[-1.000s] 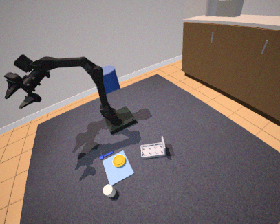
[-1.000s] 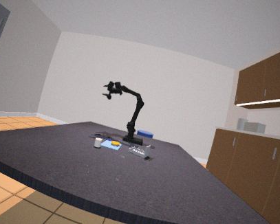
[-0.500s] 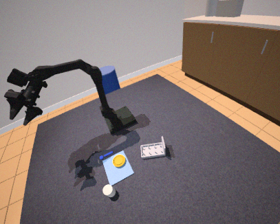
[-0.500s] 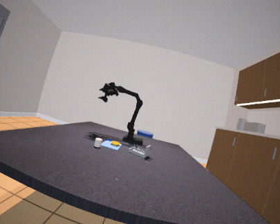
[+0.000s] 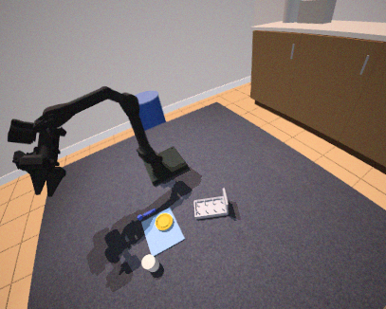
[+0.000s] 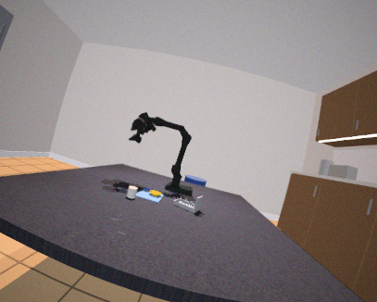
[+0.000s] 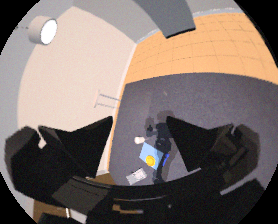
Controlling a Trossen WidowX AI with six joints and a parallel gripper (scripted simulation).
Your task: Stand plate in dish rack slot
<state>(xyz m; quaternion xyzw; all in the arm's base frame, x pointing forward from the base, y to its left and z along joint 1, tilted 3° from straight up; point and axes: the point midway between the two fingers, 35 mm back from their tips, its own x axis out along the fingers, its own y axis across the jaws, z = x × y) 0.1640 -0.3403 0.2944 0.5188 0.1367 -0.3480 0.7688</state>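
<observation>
My gripper tip is now 100 mm short of the yellow plate, 270 mm to the right of it and 290 mm above it. From my gripper tip the other things lie so: white cup 220 mm ahead, 170 mm to the left, 280 mm below; blue spoon 20 mm ahead, 210 mm to the left, 300 mm below; light blue mat 120 mm ahead, 250 mm to the left, 300 mm below.
</observation>
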